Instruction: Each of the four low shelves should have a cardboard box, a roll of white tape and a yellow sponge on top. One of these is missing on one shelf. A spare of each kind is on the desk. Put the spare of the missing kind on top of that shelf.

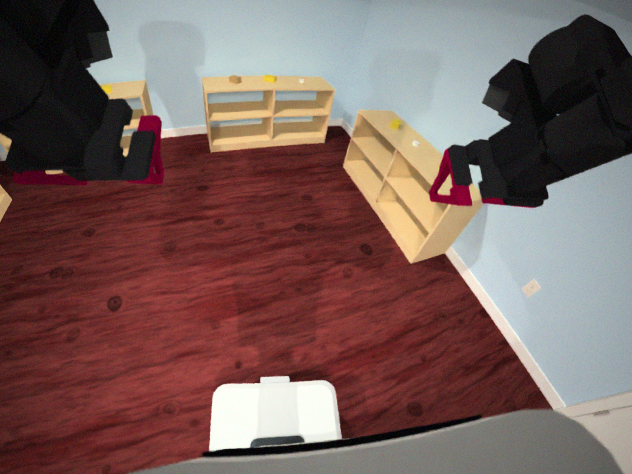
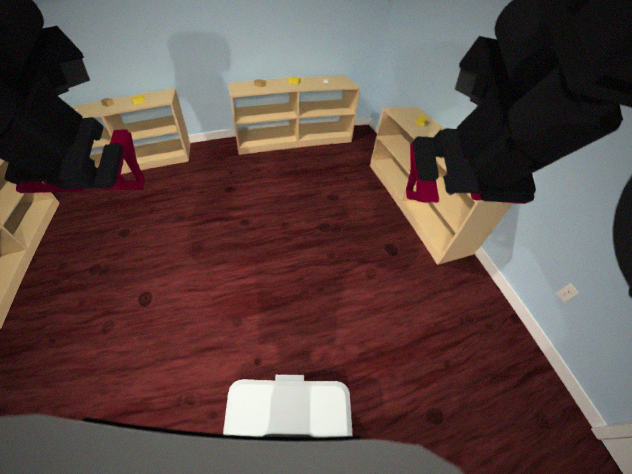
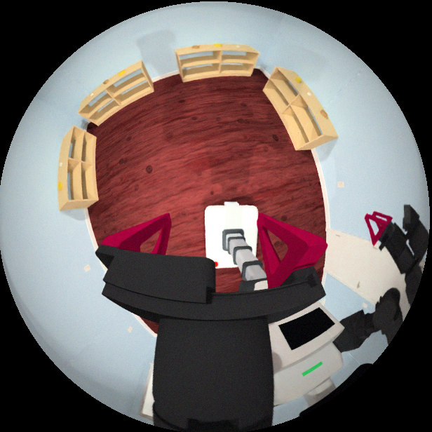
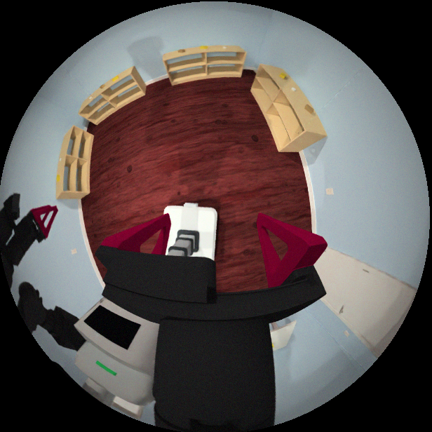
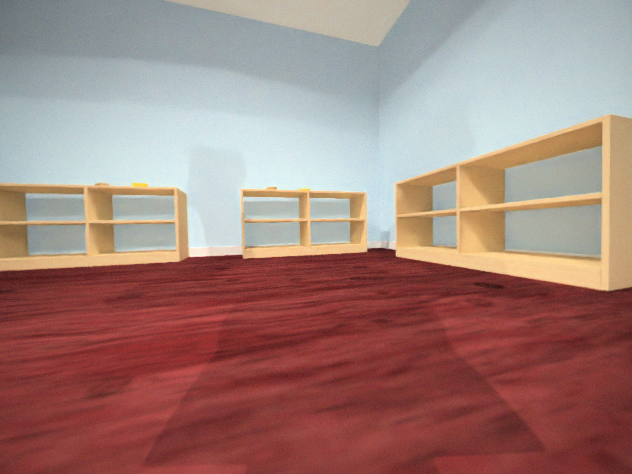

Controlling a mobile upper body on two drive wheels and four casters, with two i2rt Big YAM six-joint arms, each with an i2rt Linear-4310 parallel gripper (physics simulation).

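Frame: origin at the left arm's base, x right, y ahead, z up, level; centimetres.
Where they show: left gripper, fingertip midpoint: (image 1: 123, 179) (image 2: 112, 185); right gripper, fingertip midpoint: (image 1: 457, 197) (image 2: 441, 194).
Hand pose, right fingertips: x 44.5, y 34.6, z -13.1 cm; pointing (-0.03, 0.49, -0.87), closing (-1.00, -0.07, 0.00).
Note:
Things, the pixels of their top centre, and the offset from my right fingertips. Level surfaces: height alone.
- back middle shelf, its level: dz -67.0 cm
- sponge, middle of its top: (image 2: 422, 117) (image 1: 396, 121) dz -62.4, dx +73.0, dy +170.8 cm
- tape, middle of its top: (image 1: 416, 142) dz -64.5, dx +81.1, dy +143.9 cm
- dark red floor, its level: dz -127.9 cm
The back middle shelf (image 1: 252, 83) bears a box (image 1: 234, 79), a sponge (image 1: 270, 78) and tape (image 1: 301, 80). The right shelf (image 1: 444, 234) bears a sponge (image 1: 395, 123), tape (image 1: 416, 143) and a box (image 3: 324, 114) (image 4: 309, 108). The back left shelf (image 2: 163, 96) bears a box (image 2: 107, 102), a sponge (image 2: 138, 99) and tape (image 3: 92, 94). The far left shelf (image 3: 80, 204) shows tape (image 3: 61, 164) and a sponge (image 3: 60, 186); no box shows on it. My left gripper (image 3: 213, 217) and right gripper (image 4: 214, 216) are open and empty, raised above my base, away from the shelves.
My white base (image 1: 234, 408) (image 2: 255, 408) stands on the dark red floor (image 1: 204, 280). A white panel (image 4: 285, 336) with a small yellow spot shows behind my right arm, mostly hidden; it may be the desk. A pale door (image 4: 365, 295) is at the right.

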